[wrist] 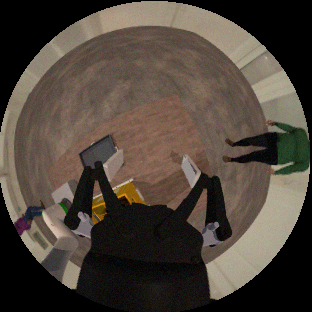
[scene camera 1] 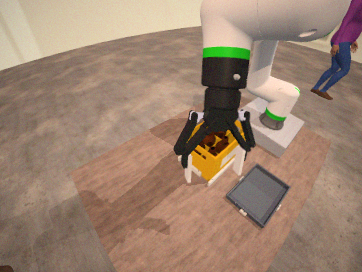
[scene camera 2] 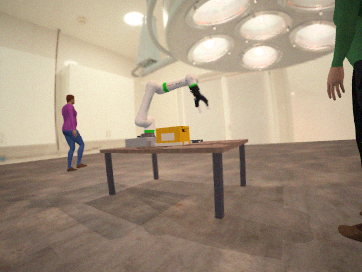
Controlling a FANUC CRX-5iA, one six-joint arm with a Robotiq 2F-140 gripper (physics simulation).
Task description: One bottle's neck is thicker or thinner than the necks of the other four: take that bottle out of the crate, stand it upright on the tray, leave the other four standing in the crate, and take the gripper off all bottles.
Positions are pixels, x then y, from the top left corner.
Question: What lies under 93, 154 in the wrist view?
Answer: A dark grey tray.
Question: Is my gripper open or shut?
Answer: Open.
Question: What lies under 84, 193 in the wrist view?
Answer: My gripper.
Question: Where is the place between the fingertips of my gripper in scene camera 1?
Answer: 213, 175
